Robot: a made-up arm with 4 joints.
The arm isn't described. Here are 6 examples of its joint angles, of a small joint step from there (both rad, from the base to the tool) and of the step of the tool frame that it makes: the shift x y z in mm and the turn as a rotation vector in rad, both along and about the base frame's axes.
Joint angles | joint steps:
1: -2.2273 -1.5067 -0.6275 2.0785 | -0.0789 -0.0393 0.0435 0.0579
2: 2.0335 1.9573 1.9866 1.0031 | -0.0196 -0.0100 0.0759 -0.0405
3: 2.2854 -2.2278 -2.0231 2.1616 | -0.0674 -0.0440 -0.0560 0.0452
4: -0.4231 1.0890 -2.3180 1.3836 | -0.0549 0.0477 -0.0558 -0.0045
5: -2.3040 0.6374 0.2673 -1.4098 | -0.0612 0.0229 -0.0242 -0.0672
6: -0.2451 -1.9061 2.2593 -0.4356 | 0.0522 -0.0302 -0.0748 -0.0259
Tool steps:
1: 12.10 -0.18 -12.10 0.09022 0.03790 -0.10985
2: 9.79 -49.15 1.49 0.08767 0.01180 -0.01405
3: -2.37 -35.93 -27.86 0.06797 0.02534 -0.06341
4: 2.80 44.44 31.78 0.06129 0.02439 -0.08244
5: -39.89 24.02 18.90 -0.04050 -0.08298 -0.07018
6: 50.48 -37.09 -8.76 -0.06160 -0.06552 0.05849
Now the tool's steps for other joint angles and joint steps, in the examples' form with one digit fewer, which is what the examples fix.
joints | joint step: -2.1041 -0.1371 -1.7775 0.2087 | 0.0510 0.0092 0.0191 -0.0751
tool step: -37.1 -53.3 -3.7 -0.0589 0.0391 0.0796
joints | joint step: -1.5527 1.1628 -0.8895 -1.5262 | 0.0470 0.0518 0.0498 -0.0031
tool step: 38.0 -21.1 24.4 -0.0448 -0.0557 0.0634
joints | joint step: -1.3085 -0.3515 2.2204 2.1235 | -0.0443 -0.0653 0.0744 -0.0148
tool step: -24.8 22.9 -37.1 0.0196 0.0817 0.0204
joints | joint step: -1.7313 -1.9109 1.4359 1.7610 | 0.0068 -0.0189 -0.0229 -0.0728
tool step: -22.0 -10.3 19.0 -0.0443 0.0154 -0.0530
